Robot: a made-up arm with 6 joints.
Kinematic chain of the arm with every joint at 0, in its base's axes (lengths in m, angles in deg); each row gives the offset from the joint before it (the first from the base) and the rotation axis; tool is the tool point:
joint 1: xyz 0 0 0.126 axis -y
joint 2: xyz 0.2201 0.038 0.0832 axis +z
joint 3: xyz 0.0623 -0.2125 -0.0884 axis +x
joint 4: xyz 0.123 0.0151 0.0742 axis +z
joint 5: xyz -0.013 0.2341 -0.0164 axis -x
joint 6: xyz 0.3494 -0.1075 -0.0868 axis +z
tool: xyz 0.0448 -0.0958 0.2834
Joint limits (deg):
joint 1: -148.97..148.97
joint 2: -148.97..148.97
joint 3: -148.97..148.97
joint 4: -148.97..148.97
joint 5: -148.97..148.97
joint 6: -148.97..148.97
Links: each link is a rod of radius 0.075 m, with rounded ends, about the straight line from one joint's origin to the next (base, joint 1, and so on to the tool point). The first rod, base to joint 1, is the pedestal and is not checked.
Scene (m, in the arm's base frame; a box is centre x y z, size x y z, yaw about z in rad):
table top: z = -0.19
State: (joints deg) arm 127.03 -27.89 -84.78 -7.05 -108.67 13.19
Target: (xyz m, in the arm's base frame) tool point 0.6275 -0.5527 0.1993
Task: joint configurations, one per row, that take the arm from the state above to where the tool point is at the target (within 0.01 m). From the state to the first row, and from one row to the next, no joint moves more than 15 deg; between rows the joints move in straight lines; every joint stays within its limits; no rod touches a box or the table.
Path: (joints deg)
1: 113.77 -28.02 -85.01 -3.68 -115.39 13.26
2: 100.51 -28.15 -85.25 -0.31 -122.10 13.33
3: 87.25 -28.28 -85.48 3.06 -128.82 13.39
4: 73.99 -28.41 -85.72 6.43 -135.54 13.46
5: 60.72 -28.54 -85.95 9.79 -142.25 13.53
6: 47.46 -28.67 -86.19 13.16 -148.97 13.60

